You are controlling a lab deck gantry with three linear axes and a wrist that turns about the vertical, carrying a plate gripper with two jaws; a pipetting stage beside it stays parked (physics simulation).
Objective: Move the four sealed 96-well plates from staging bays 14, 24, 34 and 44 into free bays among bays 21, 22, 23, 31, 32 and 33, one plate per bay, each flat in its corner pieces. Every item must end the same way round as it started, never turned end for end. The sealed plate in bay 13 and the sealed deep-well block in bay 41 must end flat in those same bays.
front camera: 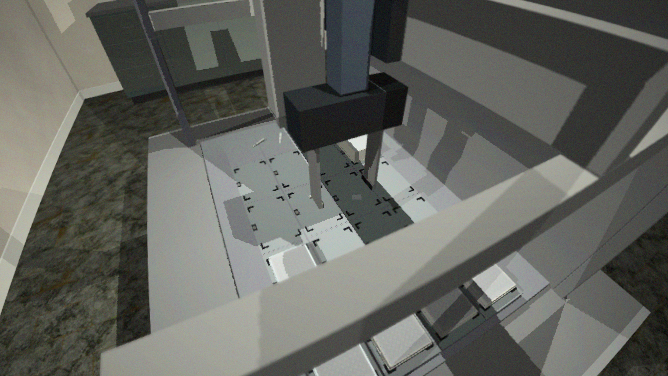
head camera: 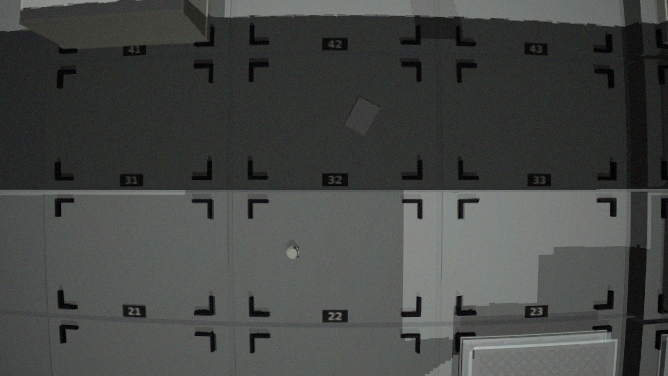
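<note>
There's a small flat piece [head camera: 363, 113] that I can see, and a sealed plate [front camera: 289, 263] as well, along with my gripper [front camera: 343, 192].
</note>
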